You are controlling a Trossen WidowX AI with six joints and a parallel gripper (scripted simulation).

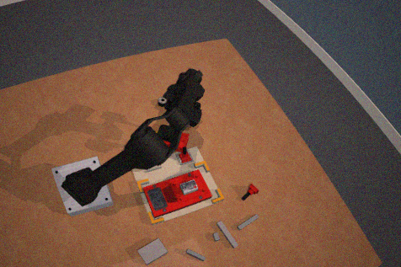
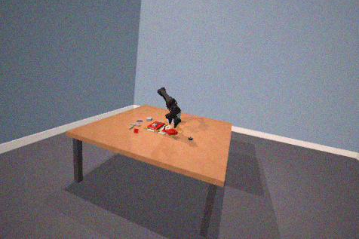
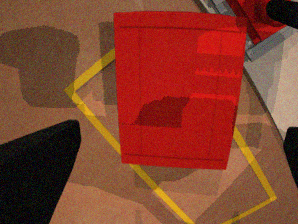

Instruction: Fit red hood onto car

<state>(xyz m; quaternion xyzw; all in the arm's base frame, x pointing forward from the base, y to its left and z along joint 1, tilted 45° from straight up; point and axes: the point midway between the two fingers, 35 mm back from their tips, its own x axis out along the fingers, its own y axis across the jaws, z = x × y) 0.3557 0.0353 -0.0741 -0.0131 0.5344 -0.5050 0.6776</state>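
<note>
My gripper tip is 50 mm above the red hood. Also, from my gripper tip: grey engine block 190 mm to the right, 50 mm below, 40 mm behind.
</note>
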